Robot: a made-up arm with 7 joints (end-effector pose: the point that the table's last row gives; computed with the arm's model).
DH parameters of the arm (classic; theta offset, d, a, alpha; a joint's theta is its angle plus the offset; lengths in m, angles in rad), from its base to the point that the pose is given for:
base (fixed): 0 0 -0.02 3.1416
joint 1: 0 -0.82 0.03 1.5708
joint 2: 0 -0.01 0.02 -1.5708
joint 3: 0 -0.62 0.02 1.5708
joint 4: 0 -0.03 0.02 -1.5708
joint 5: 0 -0.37 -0.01 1.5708
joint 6: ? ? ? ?
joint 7: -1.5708 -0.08 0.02 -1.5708
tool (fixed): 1.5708 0 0 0
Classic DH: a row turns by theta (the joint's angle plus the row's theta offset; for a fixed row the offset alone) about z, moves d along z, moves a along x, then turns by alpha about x.
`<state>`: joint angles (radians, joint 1 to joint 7).
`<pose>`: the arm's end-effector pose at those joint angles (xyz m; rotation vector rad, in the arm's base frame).
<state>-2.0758 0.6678 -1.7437 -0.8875 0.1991 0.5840 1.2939</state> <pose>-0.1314 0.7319 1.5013 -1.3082 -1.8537 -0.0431</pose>
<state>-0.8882 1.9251 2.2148 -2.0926 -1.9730 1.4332 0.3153</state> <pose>0.0434 0.3948 0.4759 -0.8930 1.3752 -0.7269</pose>
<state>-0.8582 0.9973 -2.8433 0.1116 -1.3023 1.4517 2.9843</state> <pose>0.5054 0.5974 1.4369 -0.8763 -0.1436 -1.0923</pose>
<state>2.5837 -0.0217 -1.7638 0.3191 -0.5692 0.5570 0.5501</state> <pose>0.0982 -0.1479 1.8281 2.4527 -0.6821 0.8412</pose>
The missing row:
joint 6: 0 0 0.01 -1.5708
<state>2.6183 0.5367 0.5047 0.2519 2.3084 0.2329 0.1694</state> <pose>-0.6679 -0.2185 1.6558 -1.2840 -0.6593 -2.3915</pose>
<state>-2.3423 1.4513 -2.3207 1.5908 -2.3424 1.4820 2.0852</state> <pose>-0.6334 0.2844 1.1472 0.9778 -0.1369 1.8040</pose>
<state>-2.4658 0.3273 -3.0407 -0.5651 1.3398 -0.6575 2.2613</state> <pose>-0.4478 0.3905 1.6883 -1.9322 -2.1028 -0.5248</pose>
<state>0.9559 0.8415 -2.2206 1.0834 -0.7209 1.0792 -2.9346</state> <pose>0.4891 -0.1646 1.4812 0.8713 0.3587 1.9627</pose>
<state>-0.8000 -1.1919 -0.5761 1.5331 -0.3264 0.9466 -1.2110</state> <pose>-0.4289 -0.0955 1.4010 -1.8154 -1.5563 0.6094</pose>
